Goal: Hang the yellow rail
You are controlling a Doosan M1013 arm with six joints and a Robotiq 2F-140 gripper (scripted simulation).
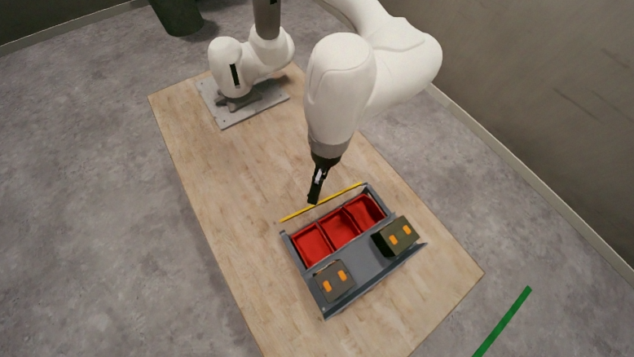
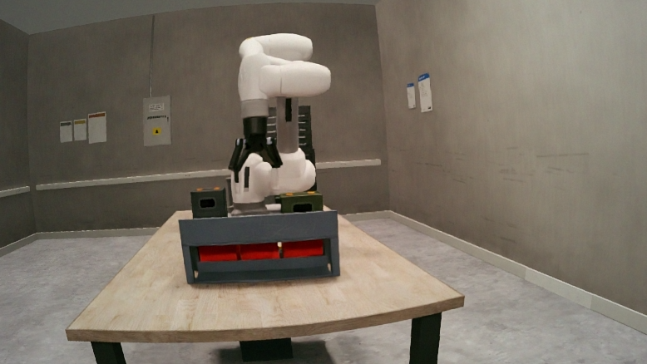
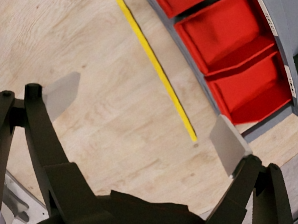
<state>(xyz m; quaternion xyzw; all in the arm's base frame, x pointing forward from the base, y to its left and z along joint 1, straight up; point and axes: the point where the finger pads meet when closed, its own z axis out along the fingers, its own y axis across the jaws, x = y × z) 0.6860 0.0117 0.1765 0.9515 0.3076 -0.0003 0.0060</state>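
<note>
My gripper is now 2 cm short of the yellow rail, 1 cm to the right of it and 19 cm above it. From my hand the other things lie so: dark box (25 cm ahead, 14 cm to the right, 3 cm below).
</note>
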